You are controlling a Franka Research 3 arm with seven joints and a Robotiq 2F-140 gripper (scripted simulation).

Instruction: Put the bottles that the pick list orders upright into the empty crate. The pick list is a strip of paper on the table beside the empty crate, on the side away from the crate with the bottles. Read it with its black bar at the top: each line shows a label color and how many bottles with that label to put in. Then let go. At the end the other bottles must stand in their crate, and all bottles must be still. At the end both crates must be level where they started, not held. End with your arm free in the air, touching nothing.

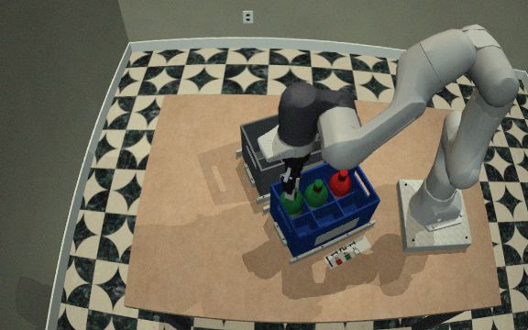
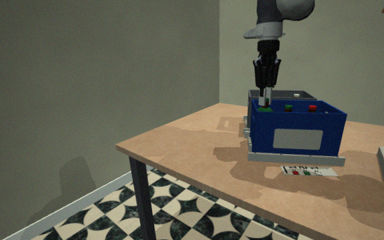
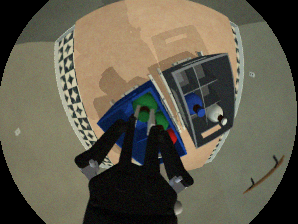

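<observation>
Right now my hand is 10 cm past the blue crate and 11 cm above it. Also, from my hand: red bottle (16 cm behind, 8 cm to the right, 11 cm below); then grey crate (20 cm to the right, 11 cm below); then blue bottle (2 cm behind, 16 cm to the right, 11 cm below).
</observation>
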